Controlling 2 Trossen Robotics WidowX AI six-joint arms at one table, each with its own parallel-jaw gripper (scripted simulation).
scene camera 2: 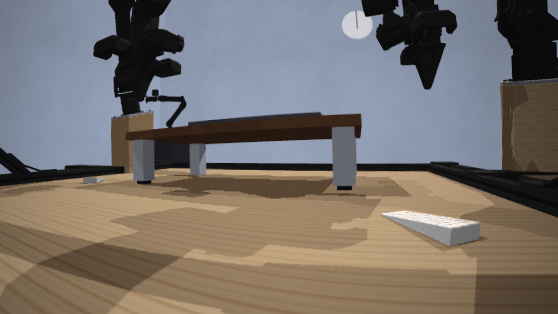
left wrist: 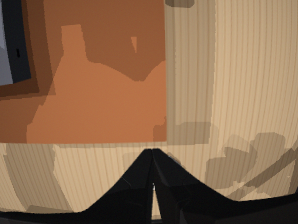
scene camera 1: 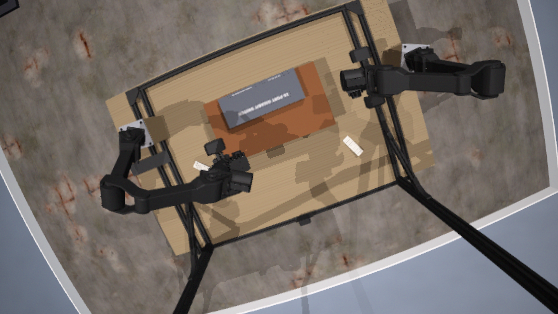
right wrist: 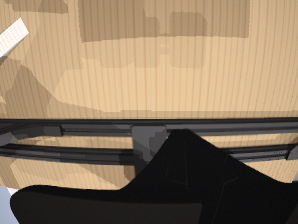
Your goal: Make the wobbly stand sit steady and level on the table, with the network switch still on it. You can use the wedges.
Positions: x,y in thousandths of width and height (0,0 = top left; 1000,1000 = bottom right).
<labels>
brown stand: scene camera 2 608,409; left wrist 320,355; scene camera 1 562,361; not seen in the right wrist view (out of frame)
</labels>
